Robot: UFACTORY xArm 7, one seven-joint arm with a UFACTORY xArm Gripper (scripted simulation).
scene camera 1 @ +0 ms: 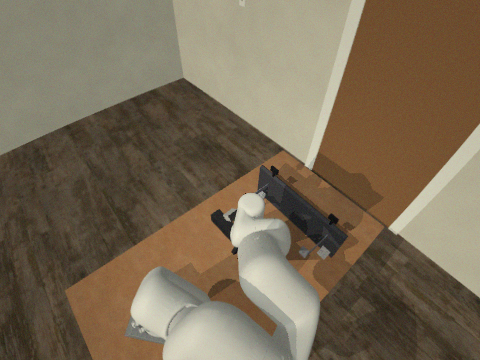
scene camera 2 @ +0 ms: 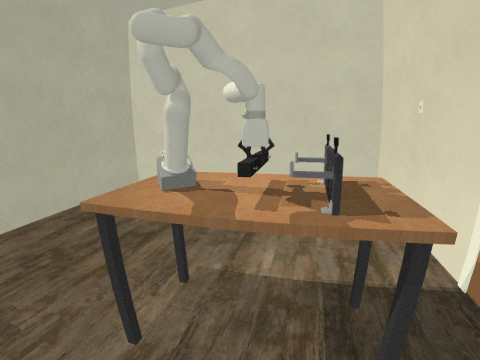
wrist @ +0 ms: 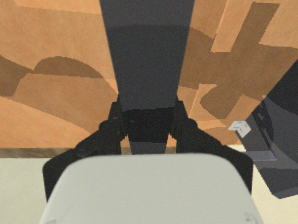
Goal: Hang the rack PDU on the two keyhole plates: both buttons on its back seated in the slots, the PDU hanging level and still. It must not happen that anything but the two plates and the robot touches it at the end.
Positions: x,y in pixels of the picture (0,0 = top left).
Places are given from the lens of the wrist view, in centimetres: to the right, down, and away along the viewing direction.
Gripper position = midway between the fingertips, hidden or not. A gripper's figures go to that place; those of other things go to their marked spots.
my gripper (wrist: pixel 147 99): 0, -1, 14
rack PDU (wrist: pixel 147 51): 0, -3, 7
